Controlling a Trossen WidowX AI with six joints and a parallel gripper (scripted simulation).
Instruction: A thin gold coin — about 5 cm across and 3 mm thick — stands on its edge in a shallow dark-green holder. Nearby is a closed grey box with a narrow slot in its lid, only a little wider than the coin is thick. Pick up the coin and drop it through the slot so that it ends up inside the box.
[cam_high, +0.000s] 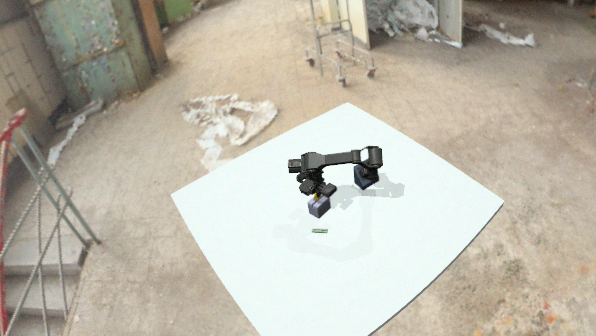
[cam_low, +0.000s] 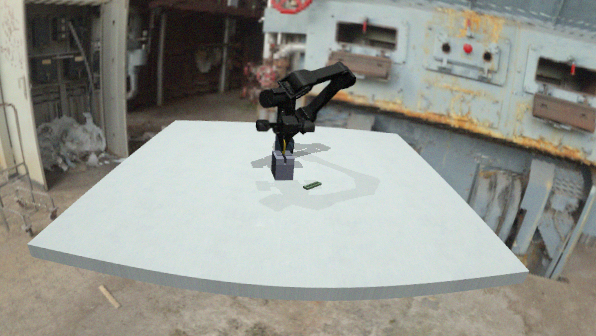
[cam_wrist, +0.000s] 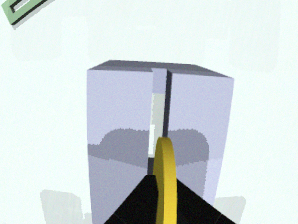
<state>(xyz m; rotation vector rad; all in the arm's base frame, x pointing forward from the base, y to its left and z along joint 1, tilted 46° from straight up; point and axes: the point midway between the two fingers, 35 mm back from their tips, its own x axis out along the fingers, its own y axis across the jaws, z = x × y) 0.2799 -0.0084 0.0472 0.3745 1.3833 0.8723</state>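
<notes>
Right now the gold coin is 10 mm above my gripper tip.
</notes>
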